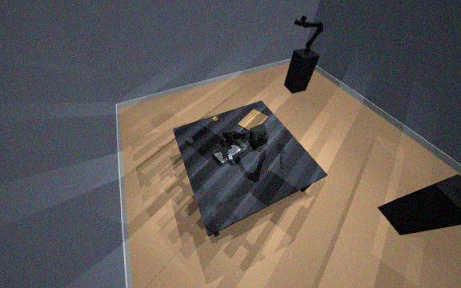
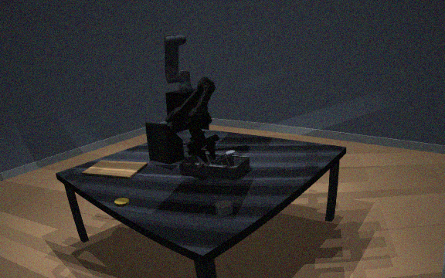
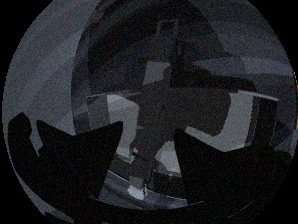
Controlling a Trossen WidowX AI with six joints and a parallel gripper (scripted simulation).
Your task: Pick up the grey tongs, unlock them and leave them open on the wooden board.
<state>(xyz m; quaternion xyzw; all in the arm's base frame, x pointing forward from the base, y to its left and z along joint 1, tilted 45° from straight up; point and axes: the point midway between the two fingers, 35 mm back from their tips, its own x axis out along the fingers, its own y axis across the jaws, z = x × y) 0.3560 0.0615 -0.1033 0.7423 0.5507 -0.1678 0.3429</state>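
The roasting tin lies 2 cm behind my gripper tip, 4 cm to the left of it and 4 cm below it. Round my gripper tip: wooden board: 48 cm behind, 33 cm to the right, 6 cm below; then white puck: 35 cm ahead, 26 cm to the right, 5 cm below; then yellow disc: 2 cm behind, 51 cm to the right, 5 cm below.
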